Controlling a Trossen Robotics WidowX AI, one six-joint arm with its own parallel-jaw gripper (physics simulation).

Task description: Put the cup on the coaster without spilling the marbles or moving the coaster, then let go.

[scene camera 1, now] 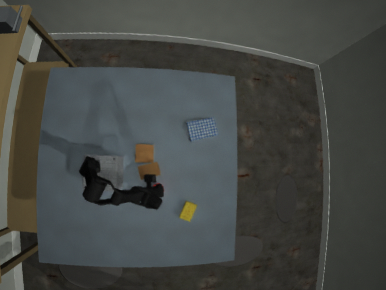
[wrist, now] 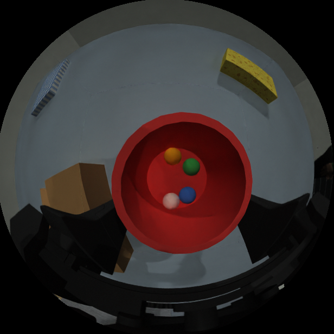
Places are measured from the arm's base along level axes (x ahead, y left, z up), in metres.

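Where they show: arm's base, origin of the base link: [scene camera 1: 93, 166].
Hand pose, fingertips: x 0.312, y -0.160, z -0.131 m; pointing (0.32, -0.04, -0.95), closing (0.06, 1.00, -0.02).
Each offset is from my fingertips to the top centre of the thing. "*": to the spot under its first point.
The red cup [scene camera 1: 158, 185] [wrist: 182, 234] stands upright on the table, large in the wrist view. An orange marble [wrist: 172, 156], a green marble [wrist: 191, 166], a blue marble [wrist: 187, 195] and a pale pink marble [wrist: 171, 201] lie on its bottom. My gripper [scene camera 1: 155, 185] [wrist: 182, 193] is open, with its fingers on opposite sides of the cup; the cup hides the fingertips in the wrist view. A flat orange-tan square {* dx -0.052, dy +0.218, dz -0.003 m} [scene camera 1: 144, 153], which looks like the coaster, lies beyond the brown block; in the wrist view a sliver of it [wrist: 43, 195] shows behind the block.
A brown block {dx -0.029, dy +0.115, dz +0.028 m} [scene camera 1: 149, 170] [wrist: 75, 186] stands close beside the cup, between it and the tan square. A yellow sponge {dx +0.183, dy -0.155, dz +0.015 m} [scene camera 1: 188, 211] [wrist: 249, 76] and a blue checkered block {dx +0.313, dy +0.348, dz +0.010 m} [scene camera 1: 202, 129] [wrist: 50, 87] lie farther off. A grey panel [scene camera 1: 114, 167] is near the arm's base.
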